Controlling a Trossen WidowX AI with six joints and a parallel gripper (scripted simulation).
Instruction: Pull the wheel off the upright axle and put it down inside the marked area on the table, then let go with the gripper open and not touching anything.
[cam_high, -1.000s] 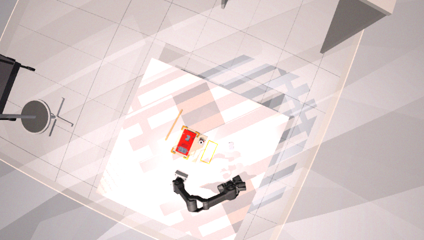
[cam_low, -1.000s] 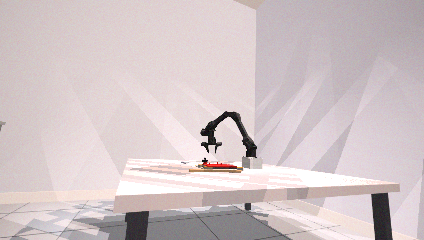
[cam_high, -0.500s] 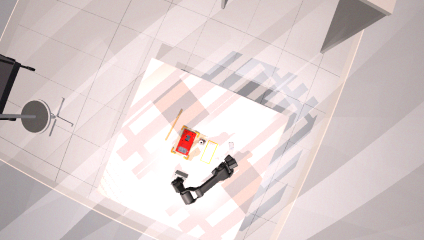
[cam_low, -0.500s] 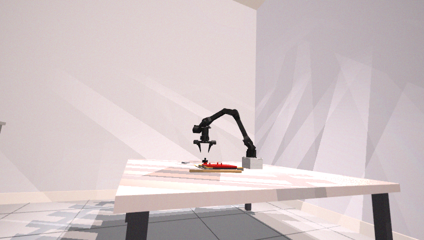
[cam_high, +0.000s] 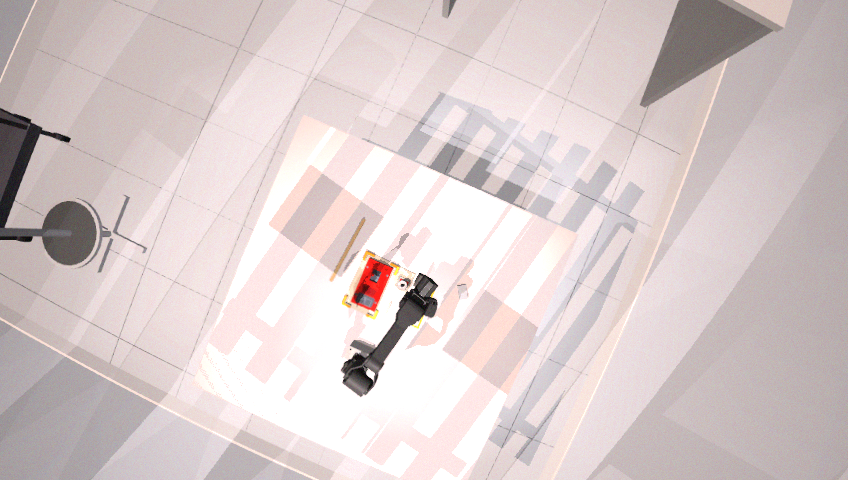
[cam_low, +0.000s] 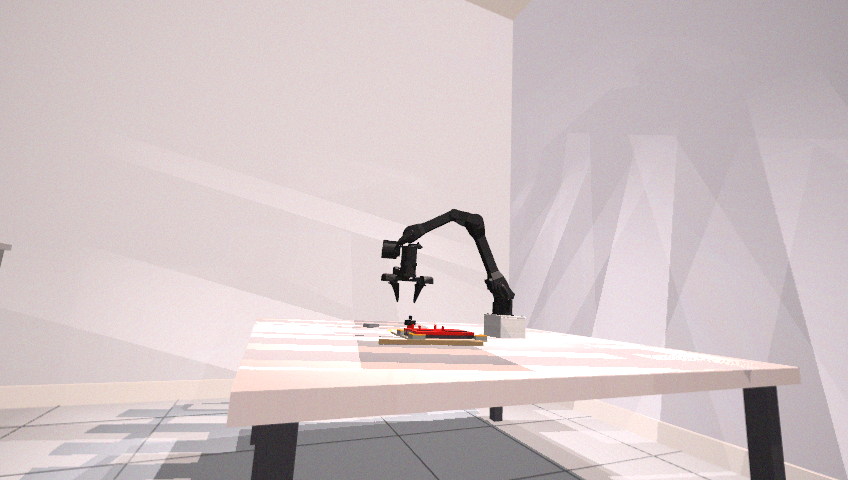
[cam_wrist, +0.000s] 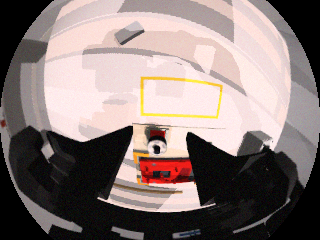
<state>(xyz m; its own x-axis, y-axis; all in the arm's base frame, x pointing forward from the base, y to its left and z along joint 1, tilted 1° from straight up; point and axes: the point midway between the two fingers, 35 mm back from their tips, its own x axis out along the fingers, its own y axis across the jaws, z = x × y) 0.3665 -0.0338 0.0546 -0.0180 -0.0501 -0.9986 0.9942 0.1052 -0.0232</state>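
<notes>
Right now the wheel is 7 cm below my gripper tip, 6 cm to the left of it and 1 cm behind it. Round my gripper tip: grey block 16 cm to the right, 11 cm ahead, 10 cm below; wooden strip 34 cm to the left, 10 cm below, 2 cm behind.
</notes>
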